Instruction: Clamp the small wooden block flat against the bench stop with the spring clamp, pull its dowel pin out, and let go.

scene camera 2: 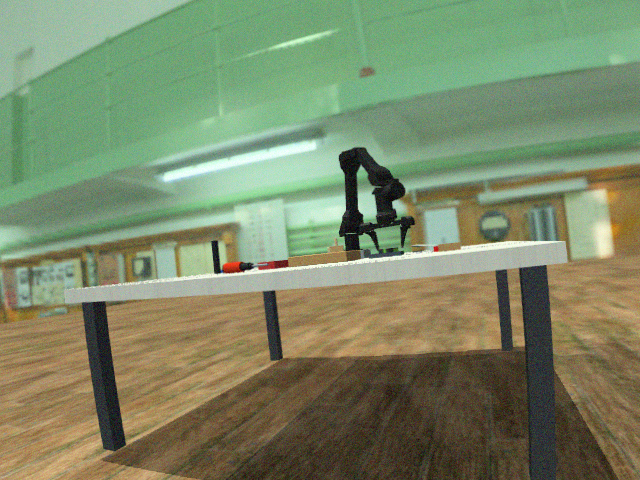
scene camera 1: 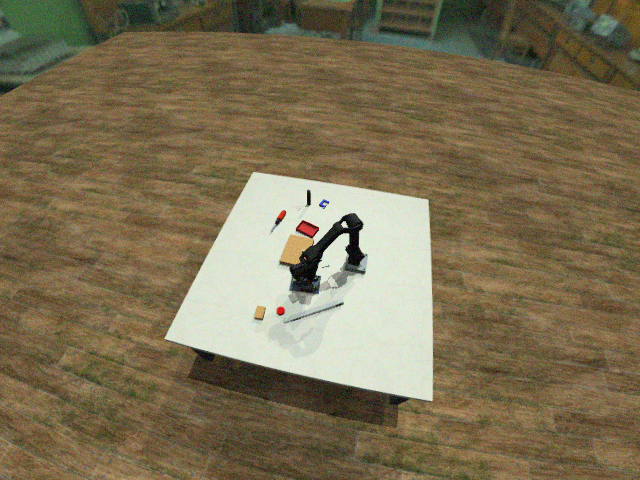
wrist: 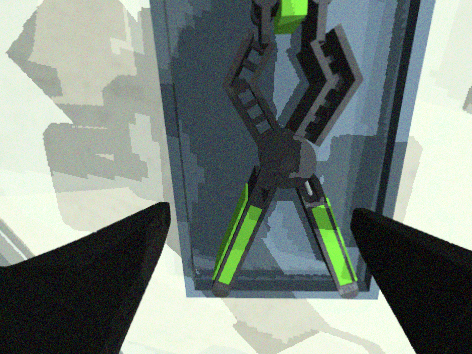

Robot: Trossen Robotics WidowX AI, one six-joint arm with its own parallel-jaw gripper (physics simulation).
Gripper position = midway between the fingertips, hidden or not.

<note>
I see my gripper point(scene camera 2: 390, 249), a spring clamp point(wrist: 287, 160) and a grey-blue tray point(wrist: 212, 154).
My gripper also shows in the wrist view point(wrist: 260, 214).
</note>
